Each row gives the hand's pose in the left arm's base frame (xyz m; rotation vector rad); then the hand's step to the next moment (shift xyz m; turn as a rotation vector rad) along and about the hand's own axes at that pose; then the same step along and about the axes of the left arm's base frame.
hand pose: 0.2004 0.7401 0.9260 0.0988 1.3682 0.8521
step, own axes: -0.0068 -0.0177 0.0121 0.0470 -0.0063 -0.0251
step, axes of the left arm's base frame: 0.0193 -0.0115 -0.0008 -0.0210 0.0127 -0.0477
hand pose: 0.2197 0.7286 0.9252 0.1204 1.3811 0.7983
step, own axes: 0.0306 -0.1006 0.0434 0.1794 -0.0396 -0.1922
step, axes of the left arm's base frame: 0.0819 -0.0410 -0.0675 -0.1603 0.0015 -0.2121
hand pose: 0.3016 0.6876 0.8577 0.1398 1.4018 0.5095
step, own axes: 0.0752 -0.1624 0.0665 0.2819 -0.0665 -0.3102
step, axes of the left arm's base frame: 0.1120 -0.0986 -0.1190 -0.2587 -0.0031 -0.3364
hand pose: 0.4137 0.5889 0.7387 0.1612 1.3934 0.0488
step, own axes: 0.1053 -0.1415 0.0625 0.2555 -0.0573 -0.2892
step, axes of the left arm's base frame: 0.0715 -0.1315 -0.1124 -0.2422 0.0009 -0.3058
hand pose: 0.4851 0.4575 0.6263 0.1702 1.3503 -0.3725
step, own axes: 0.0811 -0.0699 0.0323 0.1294 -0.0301 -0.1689
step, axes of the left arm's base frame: 0.0185 -0.0889 -0.0652 -0.1436 0.0069 -0.1597
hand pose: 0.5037 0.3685 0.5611 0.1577 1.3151 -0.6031
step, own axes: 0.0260 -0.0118 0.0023 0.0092 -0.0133 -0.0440
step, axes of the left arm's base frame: -0.0006 -0.0193 -0.0211 -0.0432 0.0052 -0.0174
